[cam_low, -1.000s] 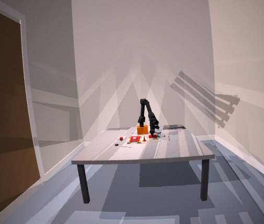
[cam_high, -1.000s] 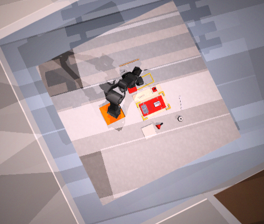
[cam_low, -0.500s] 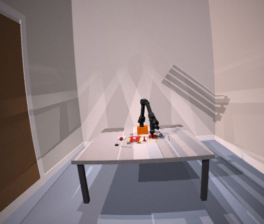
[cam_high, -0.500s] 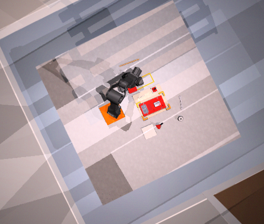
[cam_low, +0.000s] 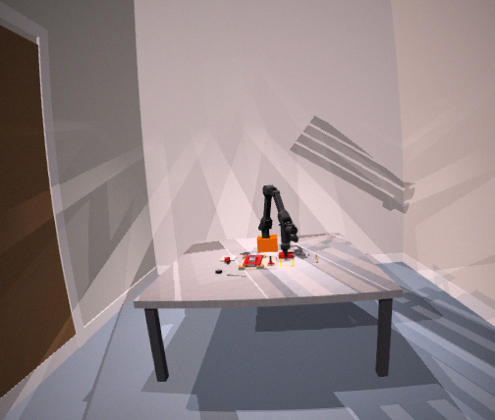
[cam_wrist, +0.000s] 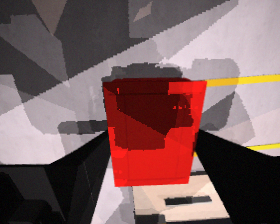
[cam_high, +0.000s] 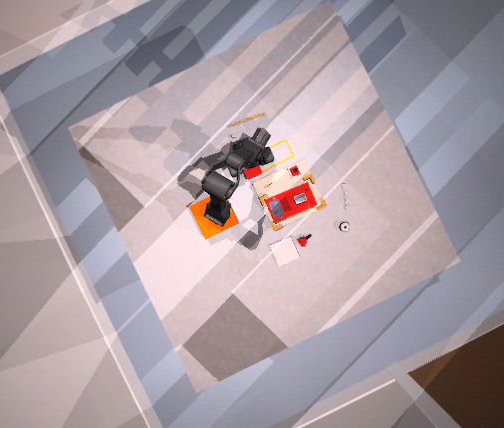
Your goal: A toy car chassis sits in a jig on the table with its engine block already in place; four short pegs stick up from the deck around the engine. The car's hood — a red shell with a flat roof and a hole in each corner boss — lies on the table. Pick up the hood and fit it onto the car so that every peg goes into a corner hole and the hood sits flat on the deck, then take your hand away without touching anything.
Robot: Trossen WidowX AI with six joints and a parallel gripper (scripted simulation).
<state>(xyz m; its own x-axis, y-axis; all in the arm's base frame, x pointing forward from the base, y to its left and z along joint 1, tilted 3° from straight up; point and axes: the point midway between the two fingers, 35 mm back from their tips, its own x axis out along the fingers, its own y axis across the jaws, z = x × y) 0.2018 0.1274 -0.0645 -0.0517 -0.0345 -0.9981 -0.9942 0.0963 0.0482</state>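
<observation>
Right now the pale jig is 100 mm ahead of my gripper tip and 200 mm to the right of it. Round my gripper tip: white square: 40 mm behind, 400 mm to the right, 10 mm below; then thin wooden stick: 80 mm ahead, 190 mm to the left, 10 mm below; then red hood: 10 mm above.
</observation>
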